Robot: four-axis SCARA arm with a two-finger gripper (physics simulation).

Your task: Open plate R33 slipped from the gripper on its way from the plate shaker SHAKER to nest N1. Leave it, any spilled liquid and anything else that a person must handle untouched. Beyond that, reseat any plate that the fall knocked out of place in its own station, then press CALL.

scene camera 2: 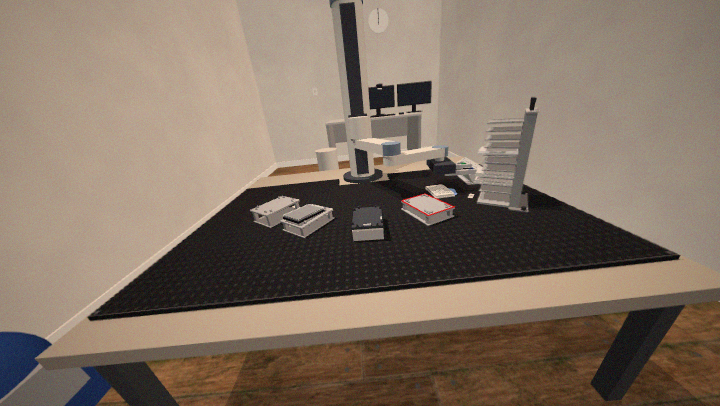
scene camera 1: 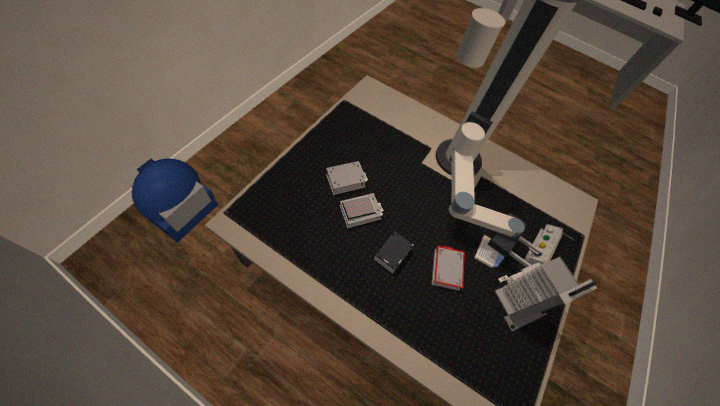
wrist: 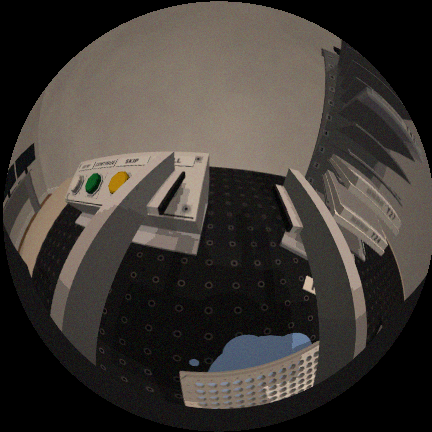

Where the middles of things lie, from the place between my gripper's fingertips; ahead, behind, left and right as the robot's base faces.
My gripper is now 180 mm to the left of the white well plate (wrist: pixel 286 376), 80 mm above it and 30 mm short of it. Also, from my hand: dark shaker (scene camera 2: pixel 367 224): 530 mm to the right, 300 mm ahead, 50 mm below.
